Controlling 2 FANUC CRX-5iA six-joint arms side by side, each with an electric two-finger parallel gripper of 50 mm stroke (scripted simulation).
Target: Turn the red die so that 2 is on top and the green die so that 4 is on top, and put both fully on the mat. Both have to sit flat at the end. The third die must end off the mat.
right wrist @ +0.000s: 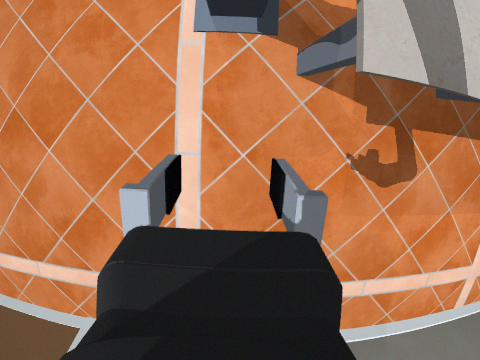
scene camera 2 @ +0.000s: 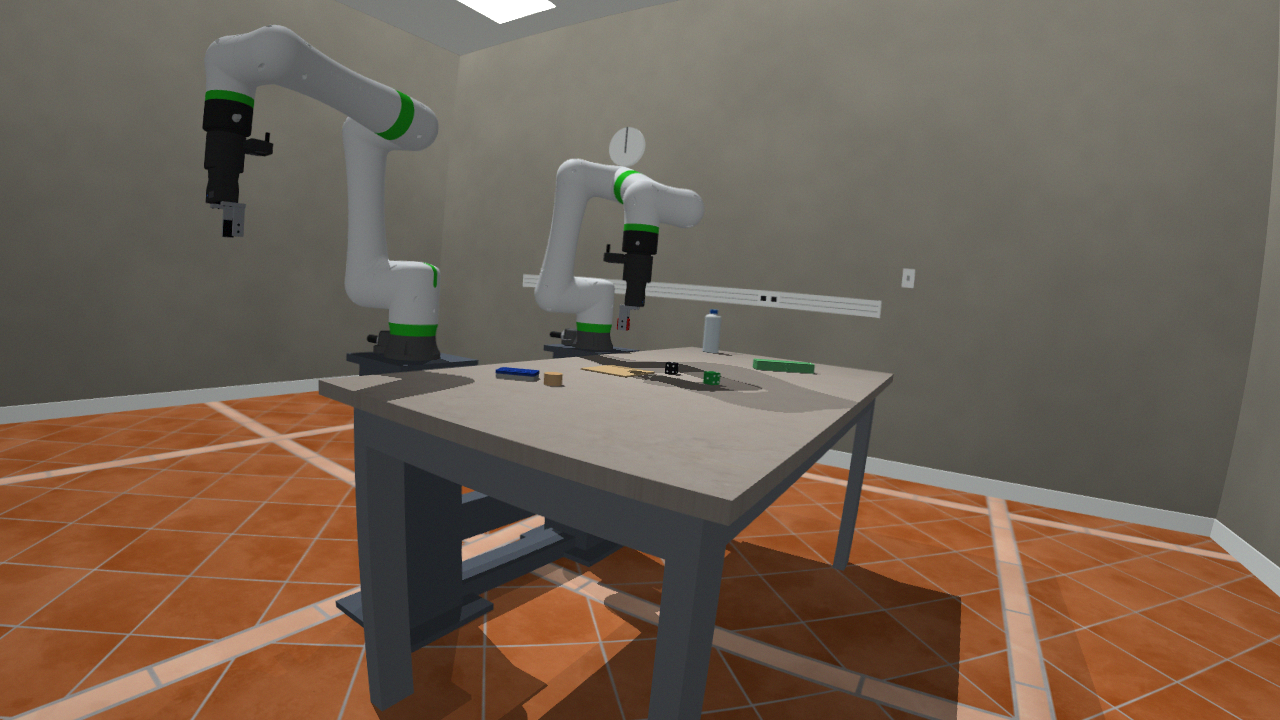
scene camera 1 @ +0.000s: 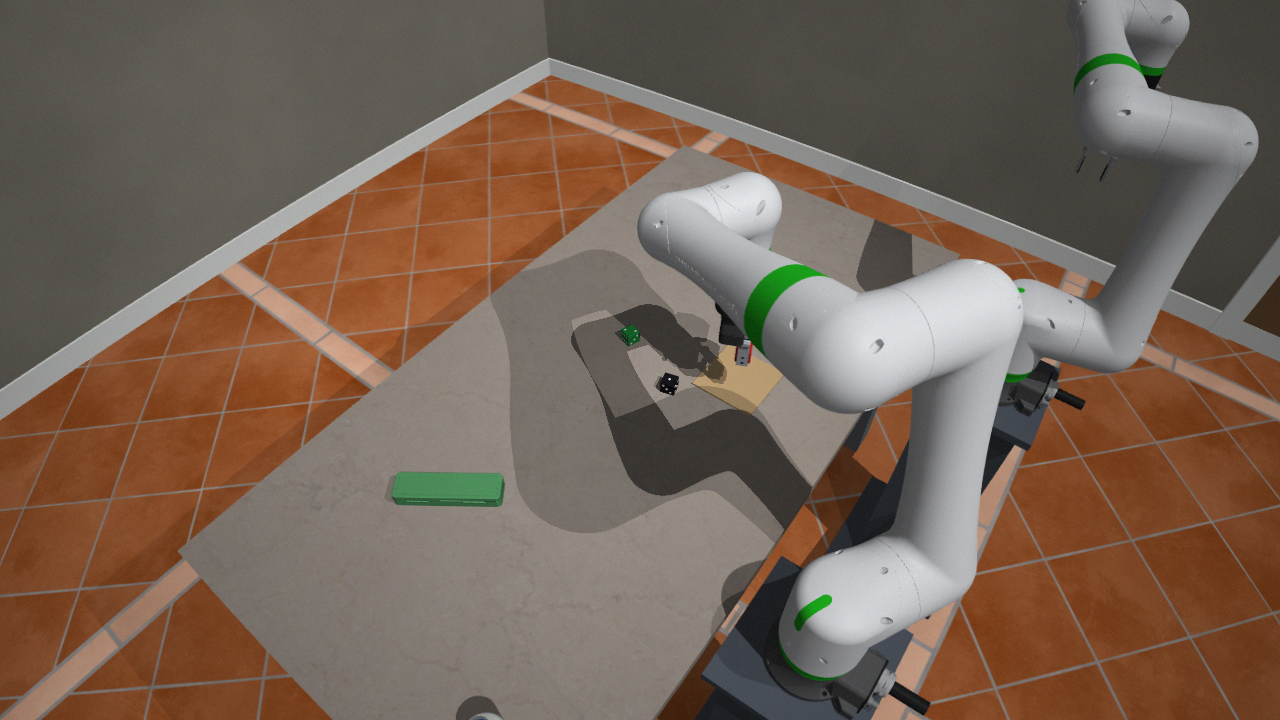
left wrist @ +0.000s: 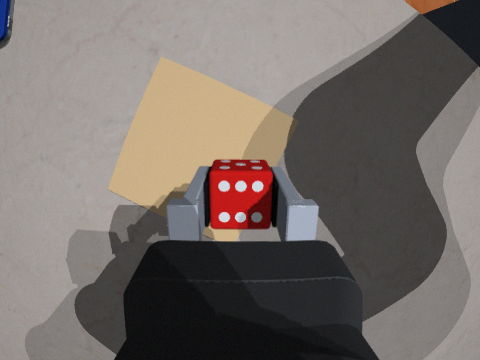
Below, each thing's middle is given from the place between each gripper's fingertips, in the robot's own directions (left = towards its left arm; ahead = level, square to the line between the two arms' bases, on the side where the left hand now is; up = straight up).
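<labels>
My left hand (scene camera 2: 623,329), from tan mat (scene camera 1: 744,388): 3 cm to the left of it, 2 cm short of it, 12 cm above it. Green box (scene camera 1: 410,488), from my left hand: 54 cm to the left, 26 cm ahead, 11 cm below.
My right hand (scene camera 2: 232,236), from tan mat: 830 mm to the right of it, 390 mm short of it, 290 mm above it.
</labels>
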